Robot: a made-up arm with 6 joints. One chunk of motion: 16 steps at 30 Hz.
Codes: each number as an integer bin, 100 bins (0 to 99) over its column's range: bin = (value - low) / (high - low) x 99, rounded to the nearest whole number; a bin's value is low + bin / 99 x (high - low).
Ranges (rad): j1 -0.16..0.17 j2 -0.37..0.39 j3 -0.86..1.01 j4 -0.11..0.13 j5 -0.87..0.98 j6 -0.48..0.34
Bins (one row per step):
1: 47 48 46 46 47 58
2: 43 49 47 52 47 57
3: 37 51 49 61 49 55
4: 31 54 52 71 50 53
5: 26 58 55 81 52 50
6: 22 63 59 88 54 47
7: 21 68 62 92 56 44
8: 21 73 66 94 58 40
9: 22 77 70 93 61 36
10: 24 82 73 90 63 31
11: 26 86 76 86 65 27
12: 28 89 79 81 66 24
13: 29 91 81 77 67 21
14: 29 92 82 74 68 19
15: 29 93 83 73 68 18
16: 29 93 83 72 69 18
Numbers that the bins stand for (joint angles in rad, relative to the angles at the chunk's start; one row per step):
1: -0.0033 -0.0015 0.0089 0.0015 0.0083 0.0004
2: -0.0167 0.0062 0.0278 0.0161 0.0083 -0.0079
3: -0.0367 0.0215 0.0656 0.0379 0.0457 -0.0244
4: -0.0567 0.0445 0.1222 0.0621 0.0643 -0.0410
5: -0.0733 0.0753 0.1789 0.0864 0.1017 -0.0659
6: -0.0867 0.1136 0.2544 0.1033 0.1391 -0.0907
7: -0.0900 0.1520 0.3111 0.1130 0.1765 -0.1156
8: -0.0900 0.1904 0.3867 0.1179 0.2138 -0.1487
9: -0.0867 0.2211 0.4622 0.1155 0.2699 -0.1818
10: -0.0800 0.2595 0.5189 0.1082 0.3073 -0.2232
11: -0.0733 0.2902 0.5756 0.0985 0.3446 -0.2564
12: -0.0667 0.3132 0.6322 0.0864 0.3633 -0.2812
13: -0.0633 0.3286 0.6700 0.0767 0.3820 -0.3061
14: -0.0633 0.3363 0.6889 0.0694 0.4007 -0.3226
15: -0.0633 0.3439 0.7078 0.0670 0.4007 -0.3309
16: -0.0633 0.3439 0.7078 0.0645 0.4194 -0.3309

